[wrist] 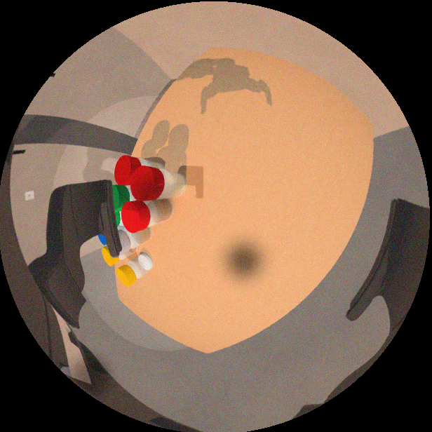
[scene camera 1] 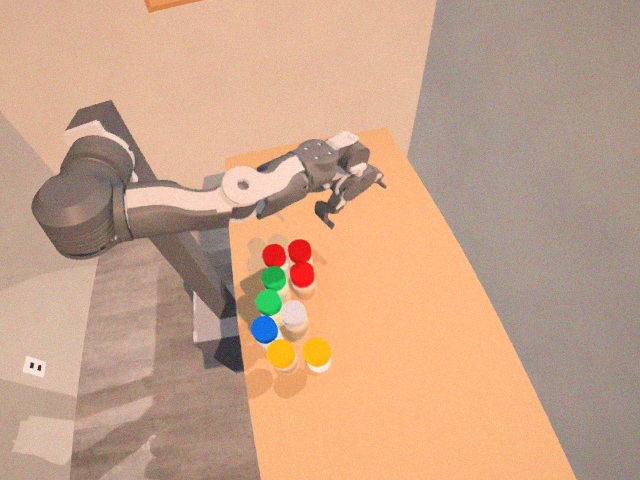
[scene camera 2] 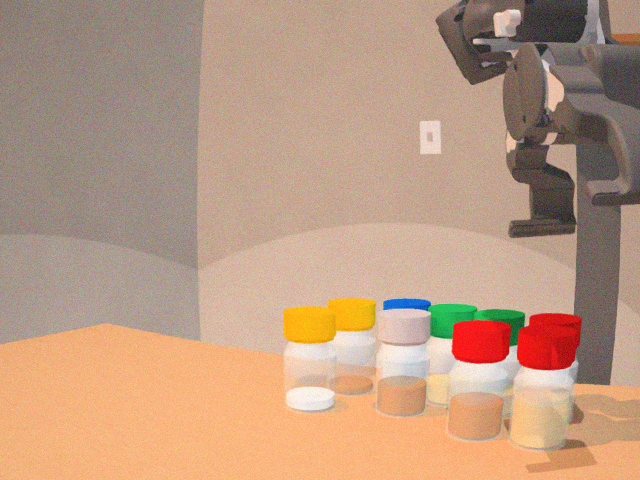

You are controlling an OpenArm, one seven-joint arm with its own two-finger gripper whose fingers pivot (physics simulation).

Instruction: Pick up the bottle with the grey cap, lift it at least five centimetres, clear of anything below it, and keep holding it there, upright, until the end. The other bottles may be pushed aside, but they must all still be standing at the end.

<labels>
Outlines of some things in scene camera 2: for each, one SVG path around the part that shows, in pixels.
My gripper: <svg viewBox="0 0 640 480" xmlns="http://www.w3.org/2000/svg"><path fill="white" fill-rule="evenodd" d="M599 17L596 31L590 32L591 40L589 44L526 42L520 47L505 72L503 81L503 109L507 125L505 140L506 164L515 181L529 185L531 218L529 220L510 221L508 229L510 238L575 233L575 226L577 225L573 209L575 183L568 172L546 163L549 145L605 144L611 146L618 162L619 177L613 181L589 181L585 185L584 192L590 197L590 202L593 206L640 204L640 46L622 45L612 37L604 37Z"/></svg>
A yellow-capped bottle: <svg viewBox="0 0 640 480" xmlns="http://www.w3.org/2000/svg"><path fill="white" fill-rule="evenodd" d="M284 310L284 336L290 342L283 352L284 407L288 411L307 415L330 412L337 406L337 352L331 343L336 336L336 310L325 307Z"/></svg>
A green-capped bottle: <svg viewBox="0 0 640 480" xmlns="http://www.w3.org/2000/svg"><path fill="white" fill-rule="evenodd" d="M476 306L437 304L428 307L428 311L431 312L430 335L433 336L427 345L430 354L428 405L447 408L449 374L454 363L457 361L452 354L453 325L458 322L474 320L474 313L477 312Z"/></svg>
</labels>
